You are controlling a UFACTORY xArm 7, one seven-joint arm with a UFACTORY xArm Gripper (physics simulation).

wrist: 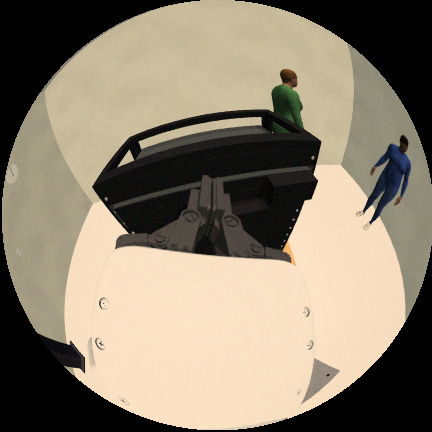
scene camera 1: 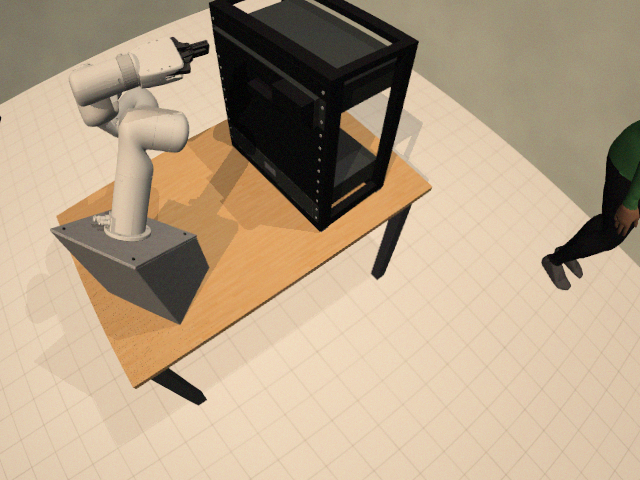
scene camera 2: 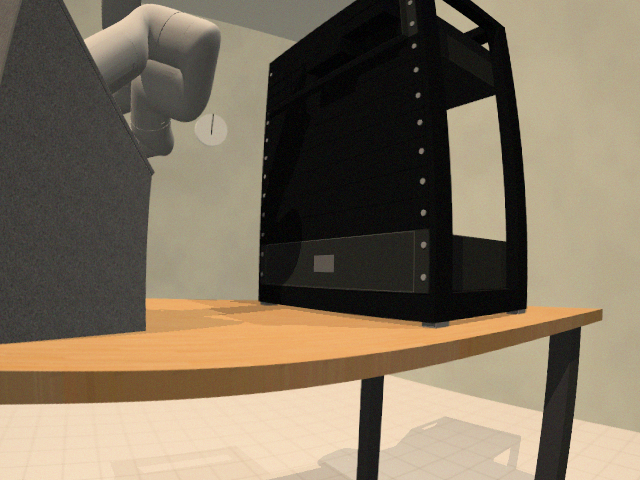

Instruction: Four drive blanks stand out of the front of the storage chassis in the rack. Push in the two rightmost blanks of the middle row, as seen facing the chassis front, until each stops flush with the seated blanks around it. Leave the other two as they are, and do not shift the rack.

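Places are measured from the arm's base along level axes (x ahead, y left, z up), in metres.
Pixels of known places: gripper, fingertip midpoint: (wrist: 208,189) (scene camera 1: 207,46); arm's base, origin of the base link: (scene camera 1: 127,231) (scene camera 2: 43,104).
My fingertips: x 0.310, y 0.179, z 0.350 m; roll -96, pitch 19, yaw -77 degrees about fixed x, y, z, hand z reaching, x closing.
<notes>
Ahead of a thing's pixels: the offset from my fingertips to its top centre. "*": to the spot under its first point. Level surfaces: height alone.
The black rack (scene camera 1: 329,170) (scene camera 2: 440,170) (wrist: 215,148) stands upright with the dark storage chassis {* dx +0.133, dy +0.043, dz -0.348 m} (scene camera 1: 268,129) (scene camera 2: 346,170) in its front. A large dark protruding block {dx +0.200, dy -0.098, dz -0.095 m} (scene camera 1: 293,94) (wrist: 295,186) stands out near the chassis's upper right; I cannot tell how many blanks form it. A smaller protruding blank {dx +0.159, dy +0.004, dz -0.152 m} (scene camera 1: 260,87) (wrist: 250,205) stands left of it. Rows and other blanks are too dark to separate. My gripper (scene camera 1: 208,47) (wrist: 208,189) is shut and empty, pointing at the rack's upper left front; in scene camera 1 a gap shows before the rack. Scene camera 2 does not show it.
The rack and the grey arm base (scene camera 1: 129,248) (scene camera 2: 72,206) stand on the wooden table {dz -0.629 m} (scene camera 1: 268,263) (scene camera 2: 289,346). A lower panel with a pale label {* dx +0.128, dy +0.054, dz -0.537 m} (scene camera 1: 269,168) (scene camera 2: 323,263) sits below the chassis. A person in green (scene camera 1: 626,160) (wrist: 286,105) and one in blue (wrist: 392,172) stand beyond the table.
</notes>
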